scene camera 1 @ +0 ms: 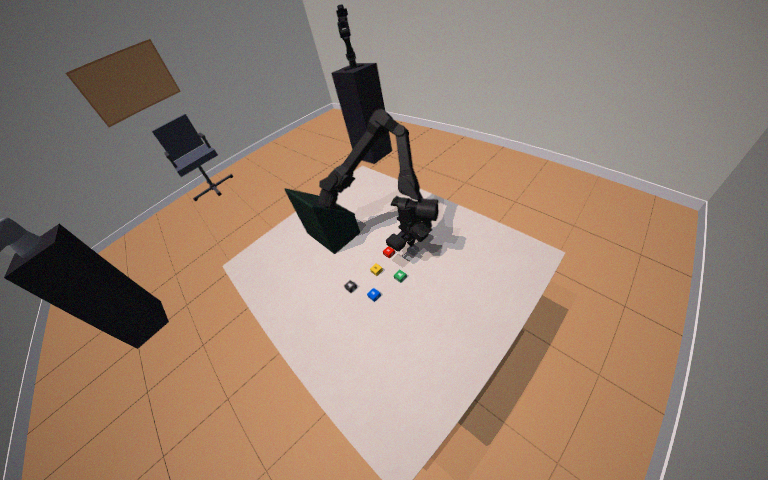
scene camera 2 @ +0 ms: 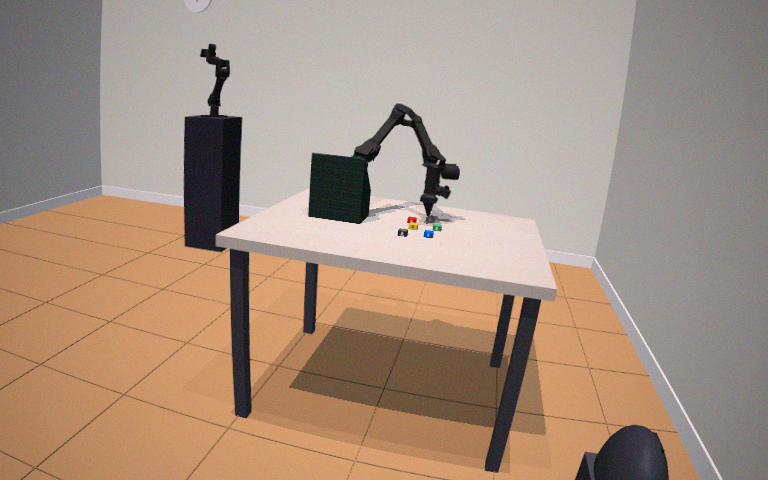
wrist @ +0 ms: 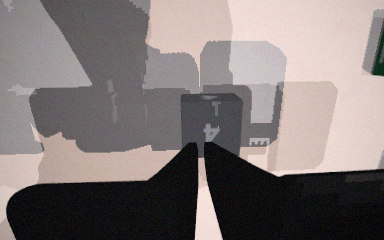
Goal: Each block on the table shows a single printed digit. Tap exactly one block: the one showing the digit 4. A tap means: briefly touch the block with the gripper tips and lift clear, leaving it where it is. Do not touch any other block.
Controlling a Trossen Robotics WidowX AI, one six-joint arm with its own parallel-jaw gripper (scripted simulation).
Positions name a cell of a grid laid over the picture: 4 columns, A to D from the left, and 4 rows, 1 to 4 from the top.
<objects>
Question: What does the gripper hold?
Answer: Nothing.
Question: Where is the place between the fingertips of the gripper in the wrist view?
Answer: C3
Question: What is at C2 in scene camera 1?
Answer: The gripper.
</objects>
